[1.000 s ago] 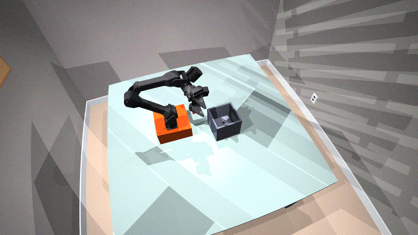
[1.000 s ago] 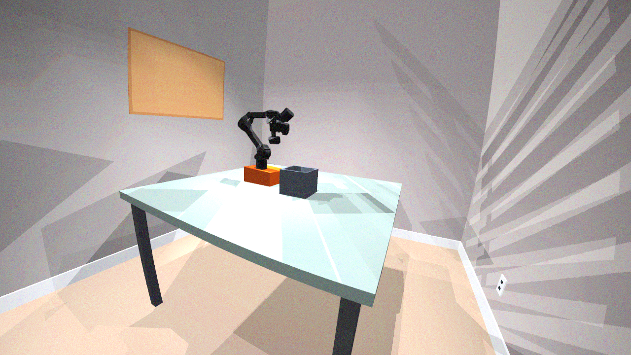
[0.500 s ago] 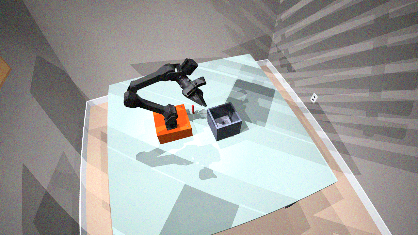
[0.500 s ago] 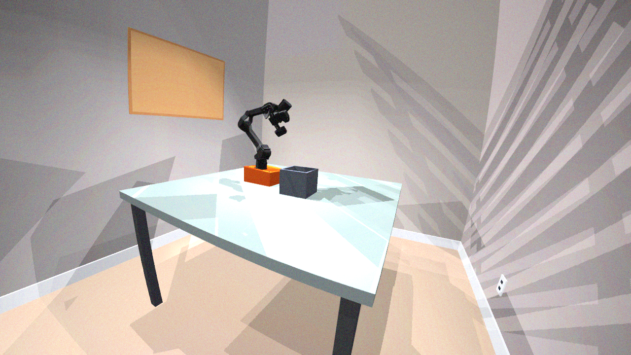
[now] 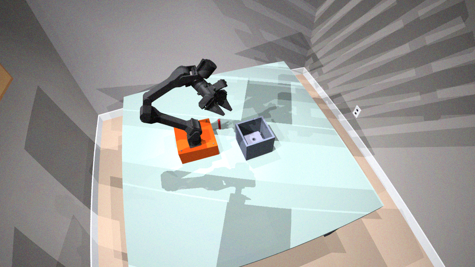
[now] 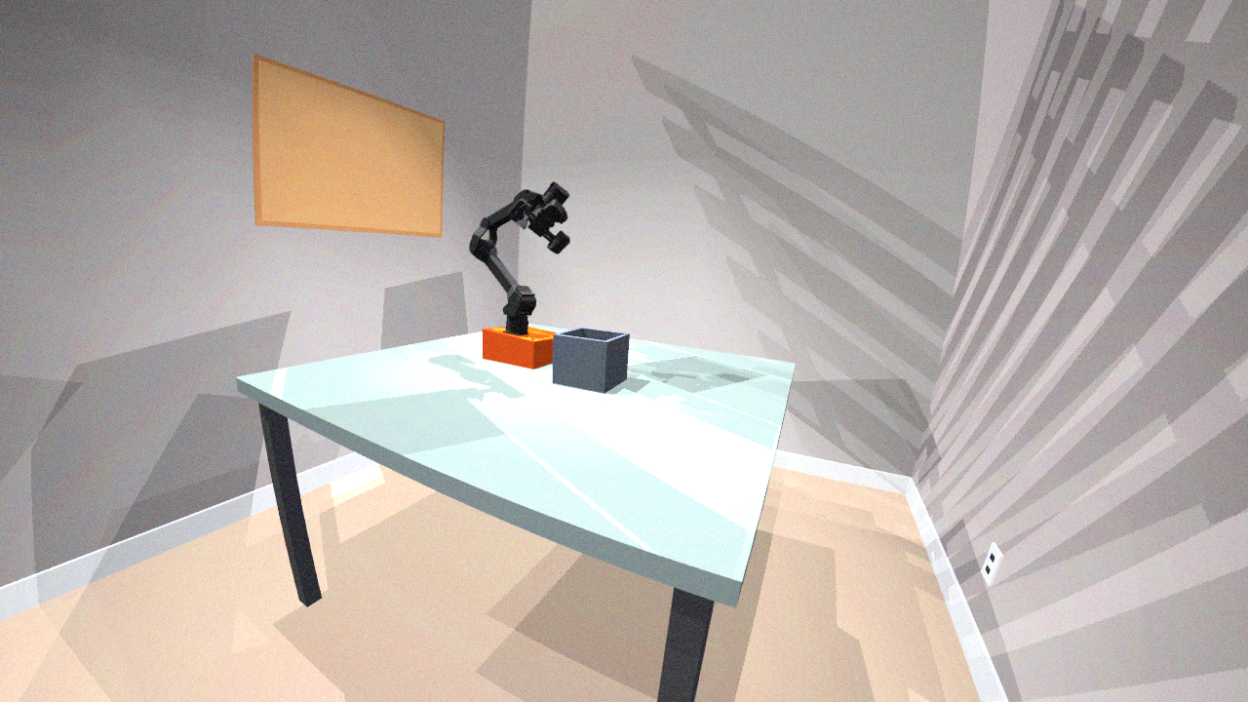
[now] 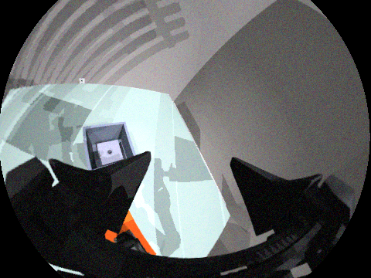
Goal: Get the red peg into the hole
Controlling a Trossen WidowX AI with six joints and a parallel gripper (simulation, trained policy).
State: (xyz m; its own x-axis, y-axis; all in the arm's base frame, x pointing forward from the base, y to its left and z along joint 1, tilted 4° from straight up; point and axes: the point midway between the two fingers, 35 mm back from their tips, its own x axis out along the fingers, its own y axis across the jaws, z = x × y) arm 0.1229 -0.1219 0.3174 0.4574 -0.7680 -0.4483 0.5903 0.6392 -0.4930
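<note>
Right now my gripper tip is 2 cm short of the red peg, 24 cm to the right of it and 35 cm above it. From my gripper tip the other things lie so: pale plate 16 cm ahead, 5 cm to the left, 34 cm below.
</note>
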